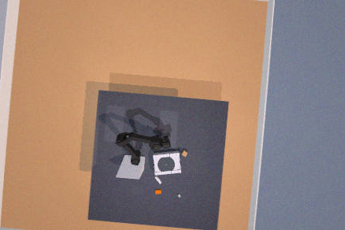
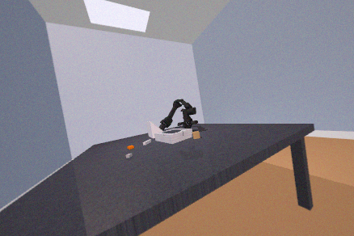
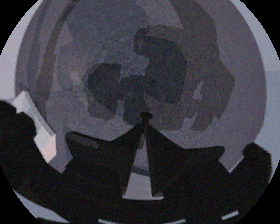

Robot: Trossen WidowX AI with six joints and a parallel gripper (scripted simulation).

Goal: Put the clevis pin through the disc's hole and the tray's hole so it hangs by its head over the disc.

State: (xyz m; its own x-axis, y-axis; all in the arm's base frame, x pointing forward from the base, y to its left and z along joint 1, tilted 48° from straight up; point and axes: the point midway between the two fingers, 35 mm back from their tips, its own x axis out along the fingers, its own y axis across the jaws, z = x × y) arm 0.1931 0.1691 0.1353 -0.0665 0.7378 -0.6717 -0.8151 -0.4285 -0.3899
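Now: gripper tip 90 mm short of the grey aluminium disc, 200 mm to the left of it and 60 mm below it. Also, from my gripper tip: clevis pin 10 mm to the right, 10 mm above; tan block 250 mm ahead, 80 mm to the right, 20 mm above; rimmed tray 100 mm ahead, 190 mm to the right, 40 mm above.
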